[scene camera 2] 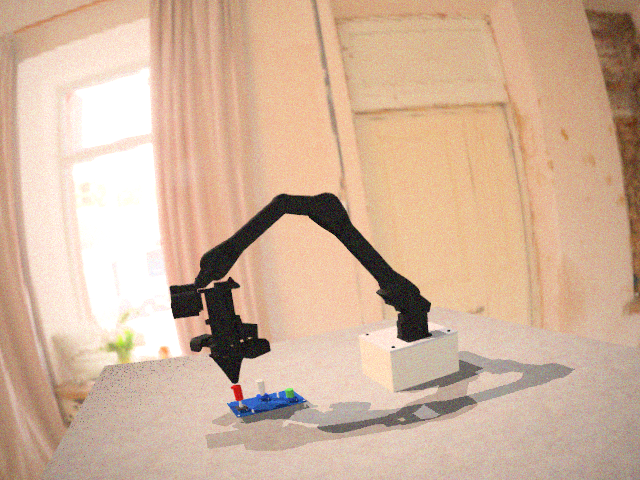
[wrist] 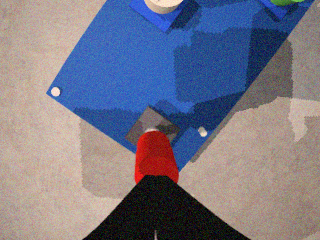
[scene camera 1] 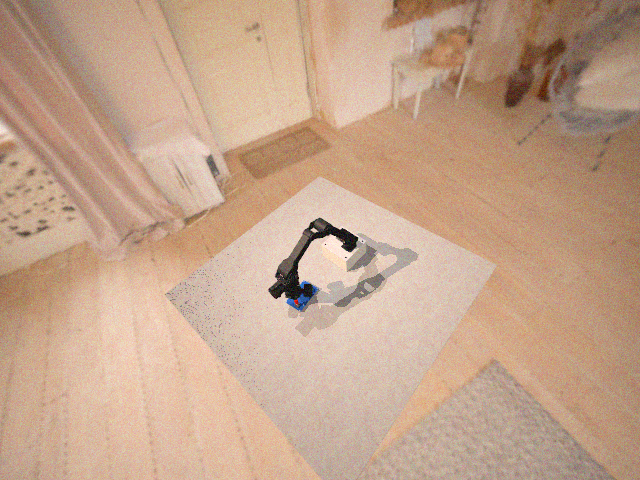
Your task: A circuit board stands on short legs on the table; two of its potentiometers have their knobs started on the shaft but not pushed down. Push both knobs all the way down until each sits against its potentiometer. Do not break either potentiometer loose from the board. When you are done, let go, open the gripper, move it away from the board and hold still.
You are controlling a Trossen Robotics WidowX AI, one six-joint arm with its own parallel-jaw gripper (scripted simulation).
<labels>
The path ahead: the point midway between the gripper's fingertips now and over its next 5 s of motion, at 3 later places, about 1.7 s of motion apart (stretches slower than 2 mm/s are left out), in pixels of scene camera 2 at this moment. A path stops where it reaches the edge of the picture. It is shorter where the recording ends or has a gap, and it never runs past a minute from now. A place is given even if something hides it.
My gripper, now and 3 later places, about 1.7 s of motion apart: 235, 383; 236, 388; 237, 392; 288, 362
</labels>
